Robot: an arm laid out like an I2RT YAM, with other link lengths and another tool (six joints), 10 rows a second.
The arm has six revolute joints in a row. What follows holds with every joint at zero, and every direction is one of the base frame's.
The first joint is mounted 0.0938 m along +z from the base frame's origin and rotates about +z.
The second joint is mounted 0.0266 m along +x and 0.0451 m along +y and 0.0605 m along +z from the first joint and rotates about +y.
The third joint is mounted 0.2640 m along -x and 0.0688 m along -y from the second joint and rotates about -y.
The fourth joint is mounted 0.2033 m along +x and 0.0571 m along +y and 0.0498 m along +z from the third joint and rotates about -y.
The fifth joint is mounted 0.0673 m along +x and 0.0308 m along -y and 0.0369 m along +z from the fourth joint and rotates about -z.
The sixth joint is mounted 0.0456 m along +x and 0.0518 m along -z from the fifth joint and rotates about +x.
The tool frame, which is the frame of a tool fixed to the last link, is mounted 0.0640 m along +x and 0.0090 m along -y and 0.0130 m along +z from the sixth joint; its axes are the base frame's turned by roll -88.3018, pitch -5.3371 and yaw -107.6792 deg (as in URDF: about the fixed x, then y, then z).
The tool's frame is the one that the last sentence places.
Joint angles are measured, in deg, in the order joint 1, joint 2, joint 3, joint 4, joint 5, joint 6. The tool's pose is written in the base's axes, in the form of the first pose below.
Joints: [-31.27 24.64 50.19 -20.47 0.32 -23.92]
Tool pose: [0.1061 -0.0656 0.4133 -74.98 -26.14 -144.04]
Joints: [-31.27 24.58 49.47 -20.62 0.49 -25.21]
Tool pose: [0.1075 -0.0664 0.4087 -75.27 -27.63 -144.18]
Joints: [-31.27 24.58 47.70 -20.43 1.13 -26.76]
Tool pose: [0.1107 -0.0693 0.3988 -76.28 -29.65 -144.43]
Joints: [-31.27 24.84 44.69 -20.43 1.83 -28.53]
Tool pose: [0.1167 -0.0739 0.3801 -79.05 -32.55 -143.73]
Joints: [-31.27 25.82 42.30 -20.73 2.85 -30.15]
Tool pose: [0.1227 -0.0793 0.3625 -82.48 -35.49 -142.76]
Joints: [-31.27 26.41 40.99 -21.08 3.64 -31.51]
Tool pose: [0.1255 -0.0823 0.3520 -84.54 -37.66 -142.19]
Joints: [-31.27 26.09 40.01 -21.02 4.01 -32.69]
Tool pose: [0.1255 -0.0828 0.3467 -84.80 -39.04 -142.26]
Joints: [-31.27 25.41 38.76 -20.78 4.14 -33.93]
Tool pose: [0.1251 -0.0824 0.3410 -84.72 -40.35 -142.28]
